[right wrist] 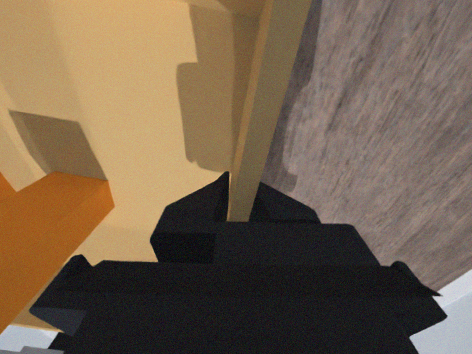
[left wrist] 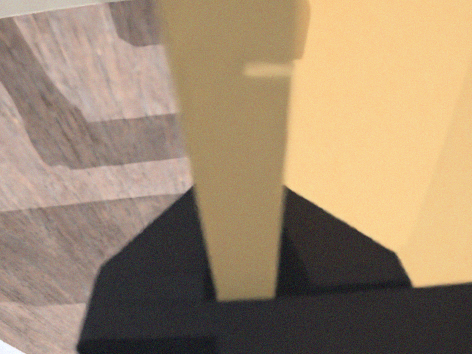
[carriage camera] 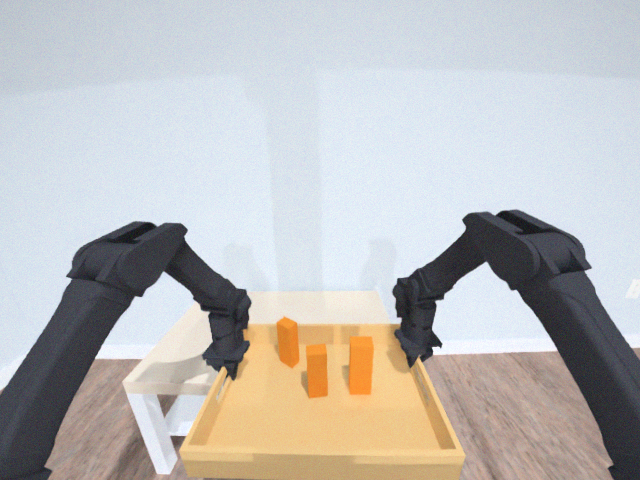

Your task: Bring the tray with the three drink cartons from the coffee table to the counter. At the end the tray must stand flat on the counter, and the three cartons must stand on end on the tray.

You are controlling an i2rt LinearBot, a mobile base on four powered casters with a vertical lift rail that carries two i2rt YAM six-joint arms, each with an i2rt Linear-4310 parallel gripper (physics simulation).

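Frame: origin at the left arm's base, x ahead, y left, z up, level; centimetres.
Seen in the pictures: left gripper, fingertip midpoint: [carriage camera: 232,378]; right gripper, fingertip midpoint: [carriage camera: 412,365].
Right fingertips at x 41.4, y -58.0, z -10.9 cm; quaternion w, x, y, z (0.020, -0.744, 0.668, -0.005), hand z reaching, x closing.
A point is followed by its place in that frame.
A tan wooden tray [carriage camera: 323,410] @[x 30.7, y -33.7, z -12.9 cm] hangs in the air, in front of and above the coffee table [carriage camera: 223,333]. Three orange drink cartons stand on end on it: one at the back left [carriage camera: 288,341] @[x 43.2, y -24.5, z -3.8 cm], one in the middle [carriage camera: 316,370] @[x 34.1, y -32.2, z -4.3 cm], one at the right [carriage camera: 361,365] @[x 34.6, y -42.8, z -3.5 cm]. My left gripper [carriage camera: 229,367] @[x 39.7, y -9.1, z -13.0 cm] is shut on the tray's left wall, seen close in the left wrist view [left wrist: 241,175]. My right gripper [carriage camera: 419,354] is shut on the tray's right wall, seen in the right wrist view [right wrist: 250,147] @[x 46.3, y -57.9, z -5.6 cm], where one carton [right wrist: 80,207] @[x 37.7, y -45.6, z -9.2 cm] shows at the left.
The white coffee table with a pale top stands behind and to the left, over a wooden floor [carriage camera: 509,410] @[x 68.4, y -118.2, z -66.1 cm]. A pale wall [carriage camera: 318,143] @[x 103.4, y -32.9, z 50.2 cm] fills the background.
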